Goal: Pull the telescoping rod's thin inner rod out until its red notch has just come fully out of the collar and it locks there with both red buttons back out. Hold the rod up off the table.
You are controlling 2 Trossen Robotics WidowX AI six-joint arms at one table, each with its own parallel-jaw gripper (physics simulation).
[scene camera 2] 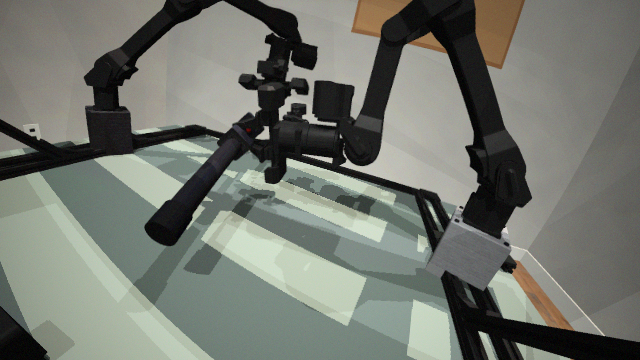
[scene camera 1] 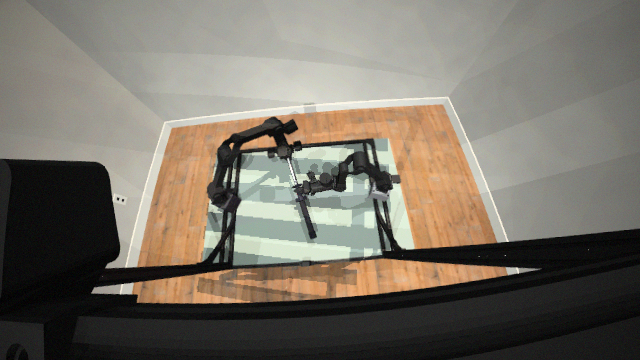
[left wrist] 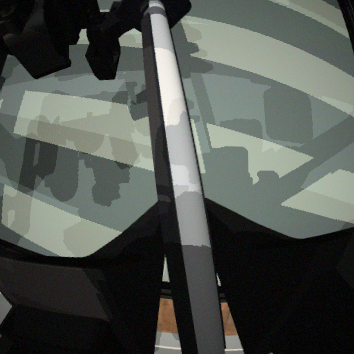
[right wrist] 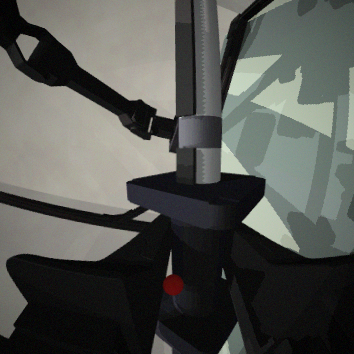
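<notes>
The rod is held off the table. Its dark outer tube (scene camera 1: 307, 220) (scene camera 2: 205, 175) slants toward the front, and its silver inner rod (scene camera 1: 292, 169) (left wrist: 177, 150) (right wrist: 207, 65) runs out of the dark flanged collar (right wrist: 195, 202) (scene camera 2: 243, 134). A grey band (right wrist: 200, 132) sits on the inner rod just above the flange. One red button (right wrist: 173, 285) (scene camera 2: 248, 130) shows on the collar; the other is hidden. No red notch shows. My left gripper (scene camera 1: 287, 156) (left wrist: 182, 205) is shut on the inner rod. My right gripper (scene camera 1: 300, 191) (right wrist: 193, 215) is shut on the collar below the flange.
The striped table top (scene camera 1: 265, 245) lies below the rod. A black frame (scene camera 1: 305, 263) runs around it. The left arm base (scene camera 2: 109, 130) and the silver right arm base (scene camera 2: 470, 250) stand at its sides. The two grippers are close together in scene camera 2.
</notes>
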